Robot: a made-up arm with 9 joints. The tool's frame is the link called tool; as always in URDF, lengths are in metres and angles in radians. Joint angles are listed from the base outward.
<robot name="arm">
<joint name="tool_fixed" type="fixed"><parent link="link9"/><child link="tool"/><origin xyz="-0.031 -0.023 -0.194" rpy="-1.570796 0 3.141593"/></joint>
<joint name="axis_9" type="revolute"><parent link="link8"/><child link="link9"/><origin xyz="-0.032 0.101 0.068" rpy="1.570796 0 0"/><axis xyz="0 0 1"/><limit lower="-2.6" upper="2.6"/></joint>
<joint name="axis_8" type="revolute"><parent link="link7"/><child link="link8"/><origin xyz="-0.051 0.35 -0.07" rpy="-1.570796 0 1.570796"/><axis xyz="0 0 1"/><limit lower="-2.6" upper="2.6"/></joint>
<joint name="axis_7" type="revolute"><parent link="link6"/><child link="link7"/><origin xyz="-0.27 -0.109 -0.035" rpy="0 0 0"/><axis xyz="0 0 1"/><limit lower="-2.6" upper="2.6"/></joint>
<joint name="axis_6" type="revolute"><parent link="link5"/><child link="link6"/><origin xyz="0.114 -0.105 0.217" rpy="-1.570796 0 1.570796"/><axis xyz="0 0 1"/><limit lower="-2.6" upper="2.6"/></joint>
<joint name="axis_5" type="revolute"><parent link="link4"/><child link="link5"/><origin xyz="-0.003 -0.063 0.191" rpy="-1.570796 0 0"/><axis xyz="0 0 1"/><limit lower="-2.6" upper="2.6"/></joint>
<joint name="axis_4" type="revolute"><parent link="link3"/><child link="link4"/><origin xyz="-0.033 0.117 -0.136" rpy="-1.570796 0 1.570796"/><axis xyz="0 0 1"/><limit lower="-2.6" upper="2.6"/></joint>
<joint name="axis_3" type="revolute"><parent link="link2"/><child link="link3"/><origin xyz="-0.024 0.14 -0.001" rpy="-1.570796 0 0"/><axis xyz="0 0 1"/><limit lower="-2.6" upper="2.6"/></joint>
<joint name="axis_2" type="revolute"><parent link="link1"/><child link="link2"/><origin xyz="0.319 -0.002 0.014" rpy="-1.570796 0 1.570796"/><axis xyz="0 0 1"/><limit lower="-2.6" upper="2.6"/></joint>
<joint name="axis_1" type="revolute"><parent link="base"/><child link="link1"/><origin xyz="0 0 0.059" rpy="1.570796 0 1.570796"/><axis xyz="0 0 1"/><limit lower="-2.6" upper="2.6"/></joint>
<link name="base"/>
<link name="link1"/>
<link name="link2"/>
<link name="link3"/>
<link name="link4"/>
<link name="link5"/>
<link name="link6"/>
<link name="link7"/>
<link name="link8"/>
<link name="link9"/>
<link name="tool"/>
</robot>
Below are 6 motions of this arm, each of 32 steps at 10 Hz.
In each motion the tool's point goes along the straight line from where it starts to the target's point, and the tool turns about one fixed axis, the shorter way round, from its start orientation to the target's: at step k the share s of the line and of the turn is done. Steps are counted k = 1, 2, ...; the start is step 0. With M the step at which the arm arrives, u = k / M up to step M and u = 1 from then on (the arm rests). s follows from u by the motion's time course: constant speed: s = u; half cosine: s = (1 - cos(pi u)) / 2; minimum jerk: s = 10 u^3 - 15 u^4 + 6 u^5.
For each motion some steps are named. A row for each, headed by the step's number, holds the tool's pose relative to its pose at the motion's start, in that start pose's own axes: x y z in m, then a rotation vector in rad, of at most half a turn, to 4 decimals.
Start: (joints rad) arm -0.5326 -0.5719 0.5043 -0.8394 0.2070 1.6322 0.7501 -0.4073 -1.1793
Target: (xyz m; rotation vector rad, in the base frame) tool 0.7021 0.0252 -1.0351 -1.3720 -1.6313 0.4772
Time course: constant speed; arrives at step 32
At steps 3, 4, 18, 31, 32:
3: 0.0145 -0.0993 -0.0407 -0.1369 -0.0691 -0.0216
4: 0.0193 -0.1324 -0.0542 -0.1825 -0.0921 -0.0288
18: 0.0868 -0.5960 -0.2439 -0.8213 -0.4144 -0.1298
31: 0.1495 -1.0264 -0.4201 -1.4144 -0.7137 -0.2236
32: 0.1543 -1.0595 -0.4336 -1.4600 -0.7368 -0.2308

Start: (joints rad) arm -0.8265 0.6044 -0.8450 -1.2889 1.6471 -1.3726 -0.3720 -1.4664 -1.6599
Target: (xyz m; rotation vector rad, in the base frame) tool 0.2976 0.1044 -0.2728 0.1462 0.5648 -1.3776
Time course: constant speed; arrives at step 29
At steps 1, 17, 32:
1: 0.0040 -0.0071 -0.0068 -0.0205 0.0135 -0.0110
17: 0.0686 -0.1201 -0.1155 -0.3485 0.2289 -0.1873
32: 0.1170 -0.2048 -0.1971 -0.5945 0.3904 -0.3194

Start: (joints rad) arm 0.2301 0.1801 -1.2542 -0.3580 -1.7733 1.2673 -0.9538 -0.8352 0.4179
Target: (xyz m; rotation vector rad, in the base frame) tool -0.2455 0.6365 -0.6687 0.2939 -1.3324 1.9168
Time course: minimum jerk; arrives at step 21
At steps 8, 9, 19, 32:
8: -0.1580 0.1039 0.0587 0.1941 -0.2569 0.1452
9: -0.2039 0.1340 0.0758 0.2505 -0.3315 0.1873
19: -0.5502 0.3616 0.2044 0.6759 -0.8945 0.5055
32: -0.5543 0.3643 0.2060 0.6810 -0.9012 0.5093

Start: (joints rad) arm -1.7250 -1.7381 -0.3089 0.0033 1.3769 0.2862 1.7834 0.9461 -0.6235
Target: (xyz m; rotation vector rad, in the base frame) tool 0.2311 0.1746 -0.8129 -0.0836 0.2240 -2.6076
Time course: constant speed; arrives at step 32
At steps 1, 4, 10, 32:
1: -0.0079 0.0088 0.0224 -0.0577 0.0274 -0.0088
4: -0.0315 0.0350 0.0897 -0.2307 0.1095 -0.0351
10: -0.0787 0.0876 0.2243 -0.5767 0.2736 -0.0877
32: -0.2517 0.2804 0.7178 -1.8456 0.8756 -0.2807

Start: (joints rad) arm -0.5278 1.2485 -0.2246 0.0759 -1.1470 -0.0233 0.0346 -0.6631 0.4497
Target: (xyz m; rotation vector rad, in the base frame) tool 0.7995 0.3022 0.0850 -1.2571 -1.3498 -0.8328
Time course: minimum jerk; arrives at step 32
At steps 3, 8, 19, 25, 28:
3: 0.0026 -0.0043 -0.0011 -0.0036 0.0045 -0.0062
8: 0.0374 -0.0623 -0.0158 -0.0519 0.0660 -0.0901
19: 0.2427 -0.4043 -0.1028 -0.3367 0.4284 -0.5849
25: 0.3348 -0.5578 -0.1418 -0.4646 0.5911 -0.8070
28: 0.3555 -0.5923 -0.1506 -0.4933 0.6276 -0.8568

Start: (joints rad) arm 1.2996 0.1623 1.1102 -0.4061 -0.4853 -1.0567 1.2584 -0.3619 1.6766
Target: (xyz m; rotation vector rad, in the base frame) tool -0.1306 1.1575 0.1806 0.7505 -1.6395 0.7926
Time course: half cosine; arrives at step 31
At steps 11, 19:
11: 0.1728 0.0307 -0.2249 0.0798 0.0075 -0.1040
19: 0.4159 0.0740 -0.5415 0.1922 0.0180 -0.2504

